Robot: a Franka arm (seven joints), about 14 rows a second.
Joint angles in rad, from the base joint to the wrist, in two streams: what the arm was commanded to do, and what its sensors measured. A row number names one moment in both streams.
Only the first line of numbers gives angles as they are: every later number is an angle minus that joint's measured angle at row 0.
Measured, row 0: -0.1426, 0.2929, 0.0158, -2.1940, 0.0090, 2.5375, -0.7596
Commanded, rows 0 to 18: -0.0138, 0.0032, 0.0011, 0.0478, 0.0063, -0.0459, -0.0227; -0.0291, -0.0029, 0.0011, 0.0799, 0.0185, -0.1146, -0.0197; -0.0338, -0.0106, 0.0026, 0.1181, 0.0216, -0.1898, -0.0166; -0.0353, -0.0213, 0.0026, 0.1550, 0.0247, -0.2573, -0.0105; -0.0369, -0.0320, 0.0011, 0.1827, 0.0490, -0.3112, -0.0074; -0.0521, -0.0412, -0.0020, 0.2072, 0.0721, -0.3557, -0.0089; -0.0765, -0.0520, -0.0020, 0.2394, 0.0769, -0.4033, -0.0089; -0.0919, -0.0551, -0.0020, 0.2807, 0.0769, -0.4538, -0.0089; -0.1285, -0.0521, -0.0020, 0.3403, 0.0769, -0.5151, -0.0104; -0.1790, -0.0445, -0.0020, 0.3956, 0.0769, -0.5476, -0.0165; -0.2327, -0.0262, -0.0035, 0.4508, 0.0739, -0.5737, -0.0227; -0.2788, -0.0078, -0.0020, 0.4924, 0.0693, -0.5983, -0.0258; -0.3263, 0.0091, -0.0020, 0.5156, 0.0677, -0.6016, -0.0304; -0.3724, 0.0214, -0.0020, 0.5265, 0.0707, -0.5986, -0.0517; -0.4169, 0.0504, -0.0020, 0.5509, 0.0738, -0.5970, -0.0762; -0.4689, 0.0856, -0.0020, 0.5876, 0.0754, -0.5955, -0.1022; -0.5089, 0.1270, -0.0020, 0.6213, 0.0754, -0.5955, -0.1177; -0.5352, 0.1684, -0.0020, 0.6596, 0.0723, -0.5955, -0.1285; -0.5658, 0.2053, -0.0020, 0.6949, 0.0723, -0.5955, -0.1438
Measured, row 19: -0.5181, 0.1071, -0.0164, 0.5782, 0.0596, -0.5729, -0.1148
